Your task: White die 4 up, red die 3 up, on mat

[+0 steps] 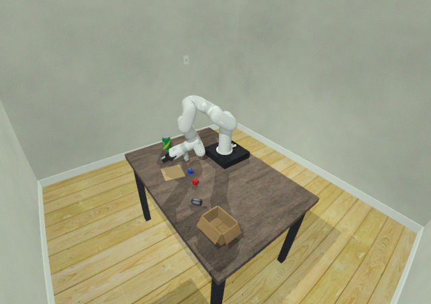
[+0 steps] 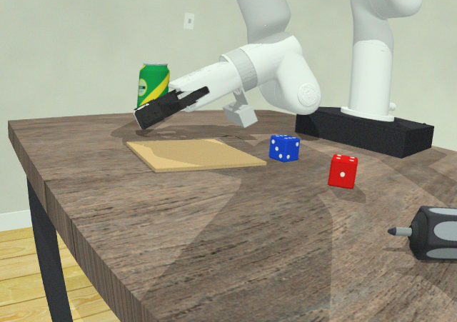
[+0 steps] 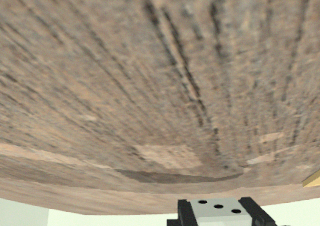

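My gripper is now 140 mm to the right of the tan mat, 30 mm above it and 10 mm past it. Round my hand: blue die 190 mm to the left, 120 mm behind, 20 mm below; green can 160 mm to the right, 70 mm behind, 30 mm above; white die 10 mm ahead.
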